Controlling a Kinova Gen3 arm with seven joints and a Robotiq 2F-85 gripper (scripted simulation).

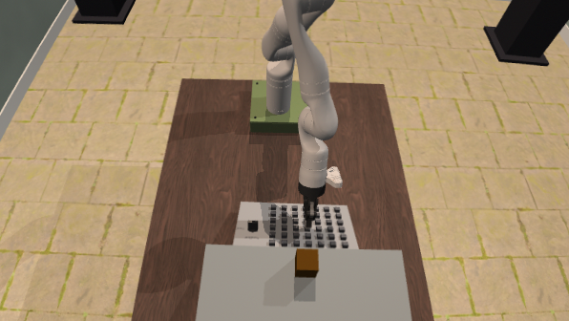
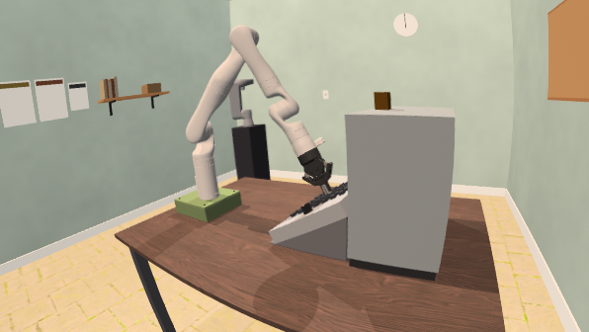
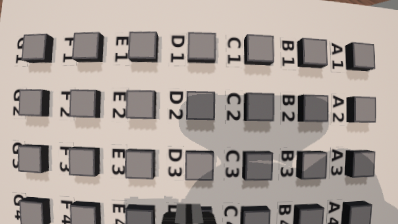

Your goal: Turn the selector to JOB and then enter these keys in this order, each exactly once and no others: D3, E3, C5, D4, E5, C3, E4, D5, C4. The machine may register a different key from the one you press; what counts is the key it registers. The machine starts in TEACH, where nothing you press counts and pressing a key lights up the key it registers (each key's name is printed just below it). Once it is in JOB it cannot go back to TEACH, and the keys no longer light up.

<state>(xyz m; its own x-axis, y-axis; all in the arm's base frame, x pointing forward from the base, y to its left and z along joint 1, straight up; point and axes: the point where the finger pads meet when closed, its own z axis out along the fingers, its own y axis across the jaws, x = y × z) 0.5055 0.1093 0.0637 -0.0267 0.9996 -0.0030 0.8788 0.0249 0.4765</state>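
My gripper is now 2 cm short of the D4 key and 2 cm above it. Also, from my hand: D3 key (1 cm ahead, 3 cm to the left, 2 cm below); then E4 key (1 cm behind, 3 cm below); then D5 key (2 cm ahead, 4 cm to the right, 2 cm below).
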